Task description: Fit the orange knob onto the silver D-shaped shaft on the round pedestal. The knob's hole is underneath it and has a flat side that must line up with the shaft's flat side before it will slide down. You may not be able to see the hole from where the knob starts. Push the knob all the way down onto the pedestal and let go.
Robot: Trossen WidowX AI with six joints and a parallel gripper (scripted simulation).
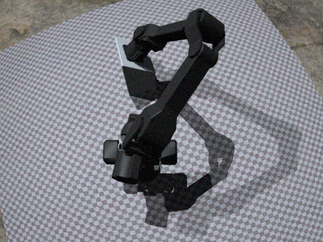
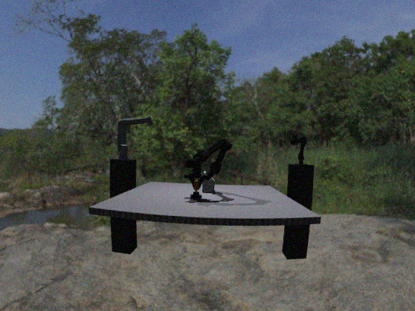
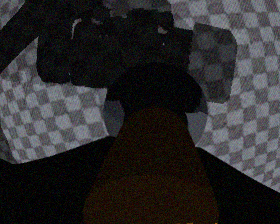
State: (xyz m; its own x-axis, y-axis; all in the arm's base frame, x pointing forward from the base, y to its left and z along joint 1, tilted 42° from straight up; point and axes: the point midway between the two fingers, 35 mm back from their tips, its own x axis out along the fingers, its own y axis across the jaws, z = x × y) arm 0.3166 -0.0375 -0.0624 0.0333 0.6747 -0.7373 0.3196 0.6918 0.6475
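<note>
My gripper tip is 3 cm below the orange knob. From my gripper tip the other things lie so: round dark pedestal 4 cm below.
</note>
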